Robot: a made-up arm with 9 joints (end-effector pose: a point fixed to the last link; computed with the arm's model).
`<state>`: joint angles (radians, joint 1 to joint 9).
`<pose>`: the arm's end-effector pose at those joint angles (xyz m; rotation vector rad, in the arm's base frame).
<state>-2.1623 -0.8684 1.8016 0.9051 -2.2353 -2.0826 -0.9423 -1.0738 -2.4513</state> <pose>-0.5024 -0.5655 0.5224 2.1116 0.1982 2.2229</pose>
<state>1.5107 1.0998 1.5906 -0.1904 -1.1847 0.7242 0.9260 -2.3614 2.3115</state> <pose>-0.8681 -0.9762 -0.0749 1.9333 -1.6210 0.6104</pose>
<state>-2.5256 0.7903 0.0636 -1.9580 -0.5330 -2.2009 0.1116 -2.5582 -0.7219</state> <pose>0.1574 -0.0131 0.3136 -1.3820 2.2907 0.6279</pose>
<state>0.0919 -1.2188 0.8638 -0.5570 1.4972 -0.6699 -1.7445 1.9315 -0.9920</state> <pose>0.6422 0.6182 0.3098 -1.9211 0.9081 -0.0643</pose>
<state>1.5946 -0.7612 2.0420 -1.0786 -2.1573 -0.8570 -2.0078 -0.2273 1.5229</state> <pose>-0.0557 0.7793 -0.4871 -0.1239 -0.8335 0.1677</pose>
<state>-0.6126 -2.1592 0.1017 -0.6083 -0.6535 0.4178 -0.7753 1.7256 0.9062</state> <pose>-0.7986 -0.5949 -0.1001 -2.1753 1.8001 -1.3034</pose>
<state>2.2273 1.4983 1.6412 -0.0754 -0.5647 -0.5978 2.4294 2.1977 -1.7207</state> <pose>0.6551 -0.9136 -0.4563 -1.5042 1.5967 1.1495</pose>
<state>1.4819 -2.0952 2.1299 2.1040 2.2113 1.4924 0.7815 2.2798 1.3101</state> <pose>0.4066 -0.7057 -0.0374 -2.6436 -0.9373 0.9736</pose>
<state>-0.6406 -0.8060 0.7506 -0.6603 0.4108 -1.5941 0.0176 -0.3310 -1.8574</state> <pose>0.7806 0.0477 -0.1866 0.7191 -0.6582 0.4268</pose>
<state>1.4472 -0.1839 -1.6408 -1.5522 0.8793 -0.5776 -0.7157 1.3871 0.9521</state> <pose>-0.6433 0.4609 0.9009 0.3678 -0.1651 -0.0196</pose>
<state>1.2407 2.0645 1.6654 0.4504 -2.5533 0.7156 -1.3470 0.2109 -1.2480</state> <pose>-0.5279 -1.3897 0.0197 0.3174 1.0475 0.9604</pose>
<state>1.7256 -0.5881 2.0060 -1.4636 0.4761 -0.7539 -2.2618 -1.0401 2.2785</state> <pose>-0.0529 -0.5121 -0.1277 -1.7059 -0.5280 -0.2602</pose>
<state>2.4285 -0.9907 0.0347 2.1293 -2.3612 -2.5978 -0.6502 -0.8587 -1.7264</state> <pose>-0.0829 -0.3908 0.9982 2.6892 -1.3279 0.0385</pose>
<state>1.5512 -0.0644 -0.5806 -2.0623 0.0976 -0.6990 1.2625 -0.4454 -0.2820</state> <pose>-0.3275 0.1017 0.3062 0.5464 0.5471 -0.1139</pose>
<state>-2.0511 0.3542 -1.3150 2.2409 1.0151 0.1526 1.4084 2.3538 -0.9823</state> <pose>0.1816 -0.0406 0.0449 0.6355 0.1038 -0.6625</pose>
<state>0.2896 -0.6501 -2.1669 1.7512 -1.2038 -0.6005 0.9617 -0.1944 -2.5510</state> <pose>0.1748 0.6949 0.1376 0.6370 -1.7055 0.4838</pose>
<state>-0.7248 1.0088 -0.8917 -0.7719 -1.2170 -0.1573 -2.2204 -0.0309 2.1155</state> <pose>-0.1048 0.7869 1.4706 0.3994 -1.9770 -0.8821</pose>
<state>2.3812 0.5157 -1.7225 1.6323 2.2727 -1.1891 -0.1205 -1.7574 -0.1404</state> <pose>0.0811 -0.3728 -0.1762 -0.1884 0.1828 0.4732</pose>
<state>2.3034 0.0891 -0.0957 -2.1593 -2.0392 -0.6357 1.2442 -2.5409 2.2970</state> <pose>-0.2794 -0.0284 0.9726 0.3248 0.7514 2.0460</pose>
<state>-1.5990 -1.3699 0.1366 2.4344 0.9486 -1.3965 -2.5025 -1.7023 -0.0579</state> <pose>0.3049 -0.0277 0.1630 -0.7620 1.0167 2.0191</pose>
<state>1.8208 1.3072 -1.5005 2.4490 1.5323 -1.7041 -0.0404 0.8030 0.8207</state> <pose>-0.3763 0.0591 0.2509 -1.3476 2.8121 0.1581</pose>
